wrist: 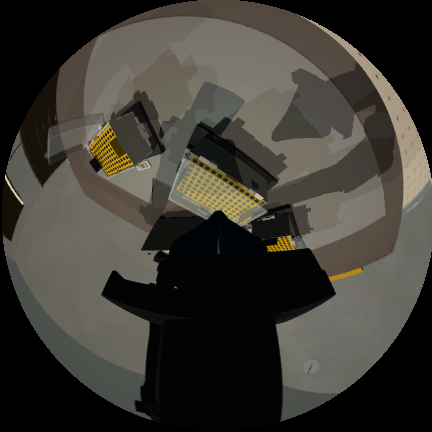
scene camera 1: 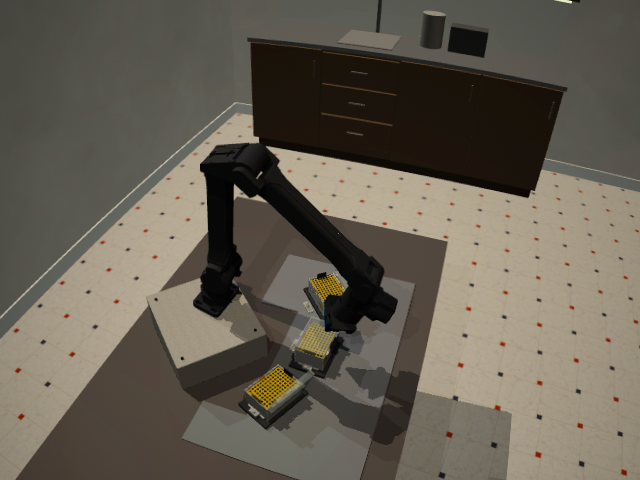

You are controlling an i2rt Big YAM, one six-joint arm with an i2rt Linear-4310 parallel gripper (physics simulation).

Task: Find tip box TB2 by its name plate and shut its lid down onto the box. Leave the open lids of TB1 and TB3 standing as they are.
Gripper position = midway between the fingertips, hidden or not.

Observation:
In view: my gripper (scene camera 1: 327, 330), a clear lid (wrist: 66, 137), a clear lid (scene camera 1: 313, 340) and a grey mat (wrist: 259, 94).
My gripper also shows in the wrist view (wrist: 217, 215).

